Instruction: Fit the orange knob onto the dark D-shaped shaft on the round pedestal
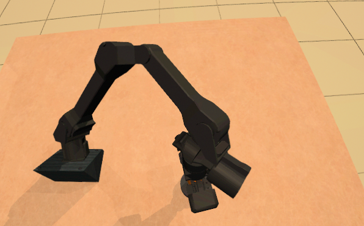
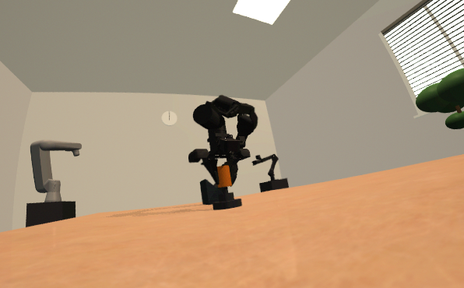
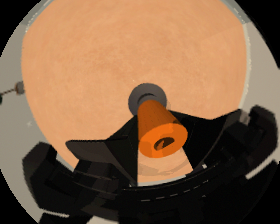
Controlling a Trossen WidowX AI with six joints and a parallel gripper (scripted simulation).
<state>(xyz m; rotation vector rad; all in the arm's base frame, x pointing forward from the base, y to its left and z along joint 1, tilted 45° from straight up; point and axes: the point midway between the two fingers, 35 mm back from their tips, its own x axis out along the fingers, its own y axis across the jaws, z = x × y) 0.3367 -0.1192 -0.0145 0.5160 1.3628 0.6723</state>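
The orange knob lies 2 cm above my gripper tip. From my gripper tip the other things lie so: dark round pedestal (4 cm below).
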